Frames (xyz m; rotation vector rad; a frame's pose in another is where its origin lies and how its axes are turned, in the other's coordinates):
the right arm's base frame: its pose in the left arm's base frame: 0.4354 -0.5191 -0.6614 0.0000 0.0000 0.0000
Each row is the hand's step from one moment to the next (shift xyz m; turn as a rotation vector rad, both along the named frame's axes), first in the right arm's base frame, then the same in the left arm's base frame.
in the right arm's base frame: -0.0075 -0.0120 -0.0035 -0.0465 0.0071 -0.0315
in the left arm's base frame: -0.0075 -0.0120 -0.0035 -0.0465 0.0071 -0.0315
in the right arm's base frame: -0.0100 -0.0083 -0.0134 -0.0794 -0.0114 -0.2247
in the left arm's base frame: -0.0100 -0.0083 -0.0134 -0.0794 -0.0114 -0.2247
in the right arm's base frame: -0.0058 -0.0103 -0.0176 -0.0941 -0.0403 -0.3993
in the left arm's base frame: -0.0058 -0.0103 -0.0176 -0.0941 -0.0403 -0.3993
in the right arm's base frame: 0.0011 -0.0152 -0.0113 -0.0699 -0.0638 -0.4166
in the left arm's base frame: 0.0011 -0.0152 -0.0113 -0.0699 -0.0638 -0.4166
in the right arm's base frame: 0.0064 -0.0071 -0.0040 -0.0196 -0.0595 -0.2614
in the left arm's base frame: 0.0064 -0.0071 -0.0040 -0.0196 -0.0595 -0.2614
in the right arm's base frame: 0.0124 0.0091 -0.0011 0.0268 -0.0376 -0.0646
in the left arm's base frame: 0.0124 0.0091 -0.0011 0.0268 -0.0376 -0.0646
